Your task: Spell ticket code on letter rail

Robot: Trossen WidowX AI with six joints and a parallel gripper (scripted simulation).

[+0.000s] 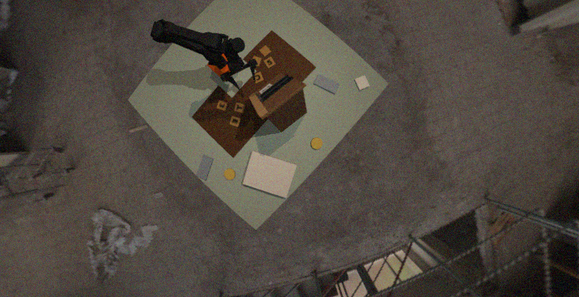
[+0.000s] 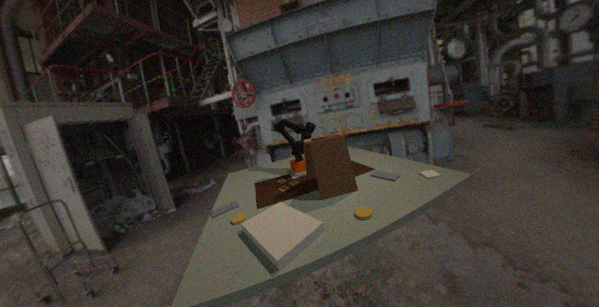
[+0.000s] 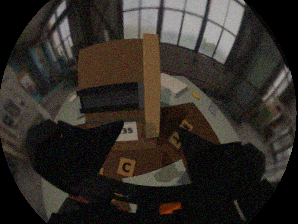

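The tan tile is 220 mm to the left of my gripper tip, 180 mm behind it and 170 mm below it. From my gripper tip the other things lie so: white slab (440 mm ahead, 230 mm to the right, 160 mm below); brown mat (180 mm below, 60 mm behind, 10 mm to the right); white ticket (100 mm below, 70 mm to the left, 40 mm ahead).
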